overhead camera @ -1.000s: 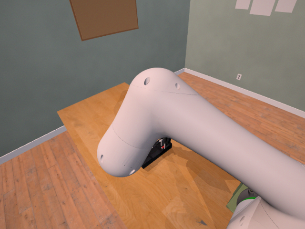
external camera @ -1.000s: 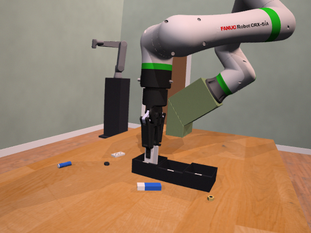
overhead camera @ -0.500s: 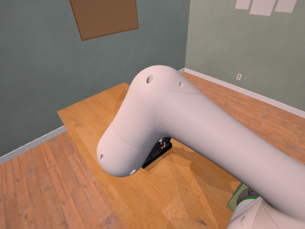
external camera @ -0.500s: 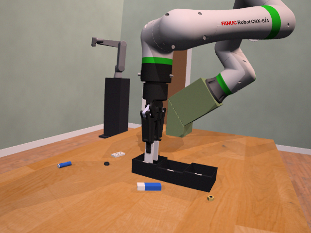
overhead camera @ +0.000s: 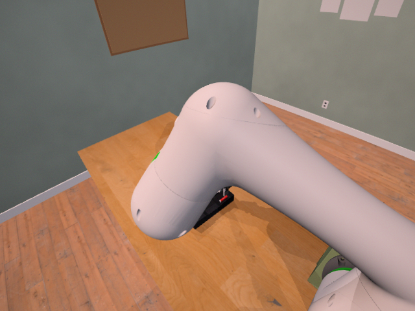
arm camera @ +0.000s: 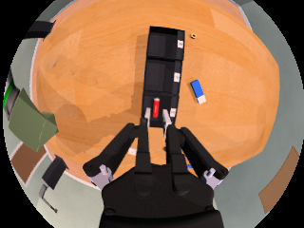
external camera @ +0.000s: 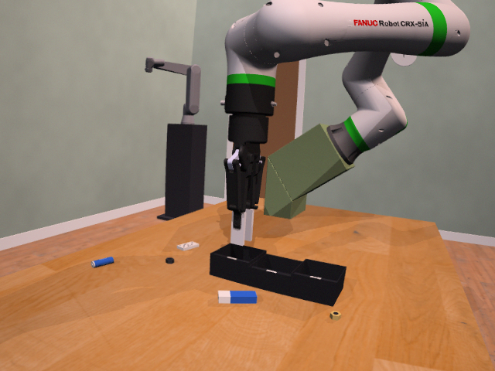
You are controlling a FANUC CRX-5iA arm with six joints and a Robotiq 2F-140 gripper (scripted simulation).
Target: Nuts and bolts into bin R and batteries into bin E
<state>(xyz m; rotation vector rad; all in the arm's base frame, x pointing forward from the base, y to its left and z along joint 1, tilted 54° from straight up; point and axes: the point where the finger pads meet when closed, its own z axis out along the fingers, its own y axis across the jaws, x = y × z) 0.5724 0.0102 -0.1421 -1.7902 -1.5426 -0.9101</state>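
My hand is 250 mm to the left of the blue battery, 140 mm short of it and 90 mm above it. From my hand the other things lie so: blue-and-white eraser (120 mm ahead, 90 mm below, 40 mm to the left); then black three-compartment bin (80 mm to the left, 80 mm below, 20 mm ahead); then red battery (80 mm below).
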